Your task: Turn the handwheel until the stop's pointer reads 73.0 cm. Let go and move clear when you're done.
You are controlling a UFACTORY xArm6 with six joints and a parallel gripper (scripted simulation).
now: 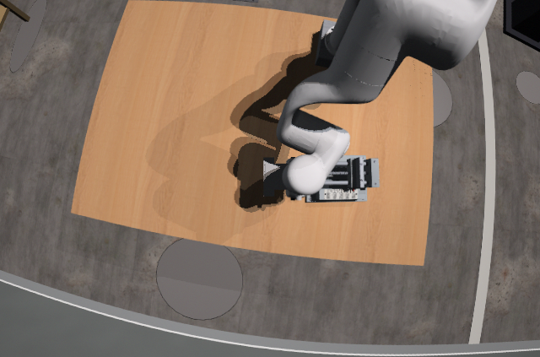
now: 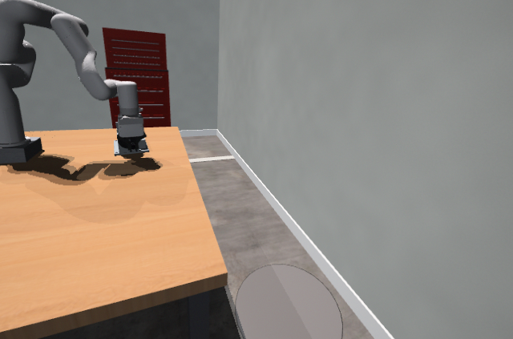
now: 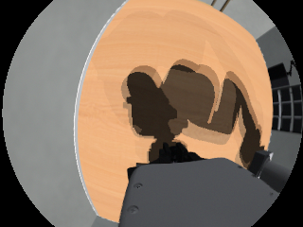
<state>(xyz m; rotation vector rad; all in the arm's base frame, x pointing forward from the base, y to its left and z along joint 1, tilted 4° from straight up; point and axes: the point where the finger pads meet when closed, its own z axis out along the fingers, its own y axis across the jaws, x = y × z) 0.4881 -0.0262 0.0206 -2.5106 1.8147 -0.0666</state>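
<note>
The stop is 18 cm to the left of my hand, 6 cm behind it and 4 cm above it. From my hand the other things lie so: black handwheel (2 cm to the left, 1 cm behind).
</note>
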